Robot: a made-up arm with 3 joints. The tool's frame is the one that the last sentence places.
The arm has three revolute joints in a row. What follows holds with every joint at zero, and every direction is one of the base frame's.
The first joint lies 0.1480 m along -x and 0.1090 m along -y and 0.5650 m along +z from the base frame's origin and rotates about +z.
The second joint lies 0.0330 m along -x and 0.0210 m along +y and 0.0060 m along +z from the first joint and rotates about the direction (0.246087, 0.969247, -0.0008).
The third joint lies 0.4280 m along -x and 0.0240 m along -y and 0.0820 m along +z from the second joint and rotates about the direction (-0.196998, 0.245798, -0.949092).
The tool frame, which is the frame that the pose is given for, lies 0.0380 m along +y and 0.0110 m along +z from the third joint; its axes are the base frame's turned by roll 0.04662, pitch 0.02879 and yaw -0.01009 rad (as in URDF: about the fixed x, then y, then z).
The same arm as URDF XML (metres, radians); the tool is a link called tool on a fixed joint. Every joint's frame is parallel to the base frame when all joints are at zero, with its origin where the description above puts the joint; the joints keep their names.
<robot name="arm">
  <joint name="tool_fixed" type="fixed">
    <parent link="link3"/>
    <child link="tool"/>
    <origin xyz="0.0000 0.0380 0.0110" rpy="0.0466 0.0288 -0.0101"/>
  </joint>
  <joint name="joint 3" type="continuous">
    <parent link="link2"/>
    <child link="link3"/>
    <origin xyz="-0.4280 -0.0240 0.0820"/>
    <axis xyz="-0.196998 0.245798 -0.949092"/>
  </joint>
  <joint name="joint 2" type="continuous">
    <parent link="link1"/>
    <child link="link2"/>
    <origin xyz="-0.0330 0.0210 0.0060"/>
    <axis xyz="0.246111 0.969241 -0.0008"/>
  </joint>
  <joint name="joint 1" type="continuous">
    <parent link="base_link"/>
    <child link="link1"/>
    <origin xyz="-0.1480 -0.1090 0.5650"/>
    <axis xyz="0 0 1"/>
  </joint>
  <link name="base_link"/>
  <link name="link1"/>
  <link name="link2"/>
  <link name="link3"/>
  <link name="tool"/>
</robot>

